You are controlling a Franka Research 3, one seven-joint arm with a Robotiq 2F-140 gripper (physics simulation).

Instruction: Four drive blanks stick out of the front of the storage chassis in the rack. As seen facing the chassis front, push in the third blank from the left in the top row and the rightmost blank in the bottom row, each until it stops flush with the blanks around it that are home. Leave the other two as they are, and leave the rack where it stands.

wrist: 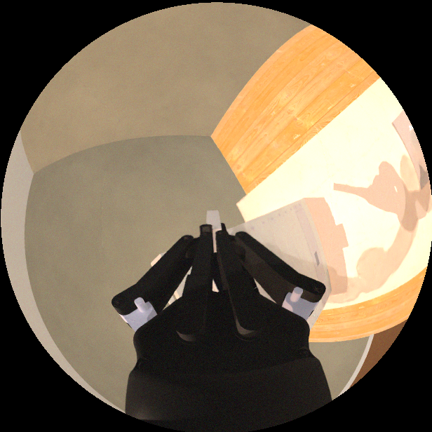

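My gripper [212, 219] is shut and empty, its pale fingertips together near the middle of the wrist view. A pale grey cabinet-like body [285, 232], which looks like the rack, stands behind and to the right of the fingers. A row of small dots runs along its upper edge, and a small dark slot shows near its right side. The fingers and linkages cover part of it. Small pale parts show left of the gripper and between its links, too hidden to name. The chassis front and the four drive blanks cannot be made out, nor can any contact with the fingertips.
Grey-green wall [110, 200] fills the left and middle. Wooden planks [280, 100] run at the upper right and lower right. Between them lies a bright cream area [310, 165] with shadows of the arm and rack. A brown panel [382, 352] with a pale edge shows at the lower right.
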